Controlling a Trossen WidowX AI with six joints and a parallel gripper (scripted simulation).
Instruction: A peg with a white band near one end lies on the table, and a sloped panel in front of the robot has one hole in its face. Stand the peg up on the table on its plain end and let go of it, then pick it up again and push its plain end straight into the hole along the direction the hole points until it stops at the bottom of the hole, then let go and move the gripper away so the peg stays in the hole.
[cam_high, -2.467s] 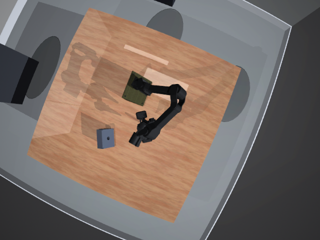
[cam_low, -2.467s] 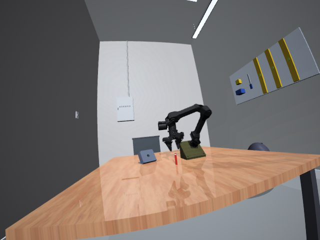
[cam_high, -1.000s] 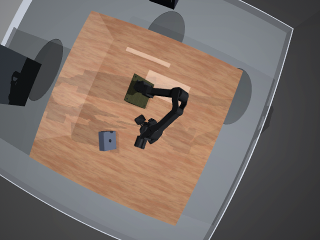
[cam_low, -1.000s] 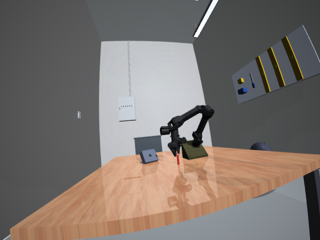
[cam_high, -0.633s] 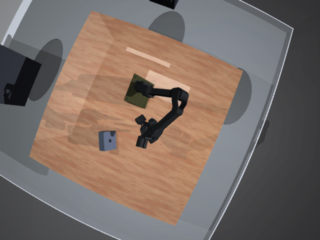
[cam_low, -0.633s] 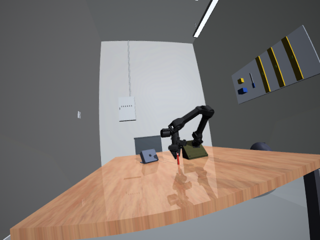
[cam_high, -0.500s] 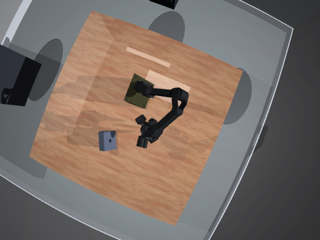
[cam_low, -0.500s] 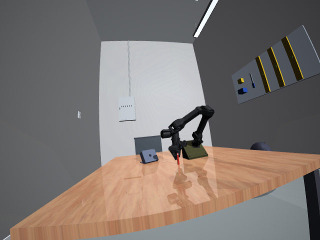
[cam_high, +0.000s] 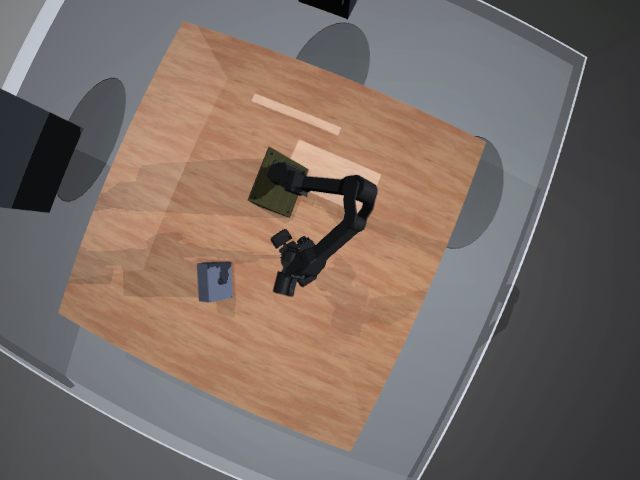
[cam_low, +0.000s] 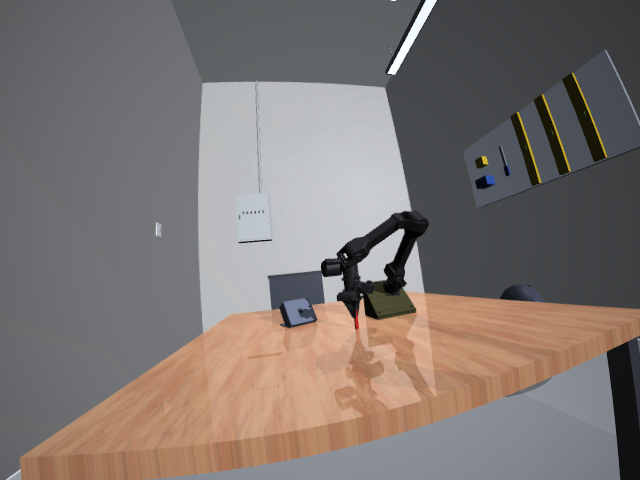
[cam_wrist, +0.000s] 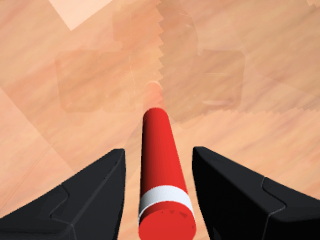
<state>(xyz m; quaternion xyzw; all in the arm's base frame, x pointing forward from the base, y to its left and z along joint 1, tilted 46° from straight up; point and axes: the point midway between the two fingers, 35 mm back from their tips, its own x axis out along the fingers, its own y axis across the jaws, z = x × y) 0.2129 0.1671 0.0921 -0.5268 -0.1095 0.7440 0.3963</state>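
Now: gripper tip 21 cm short of the grey sloped panel, 21 cm to the left of it and 1 cm below it. Also, from my gripper tip: red peg 2 cm above.
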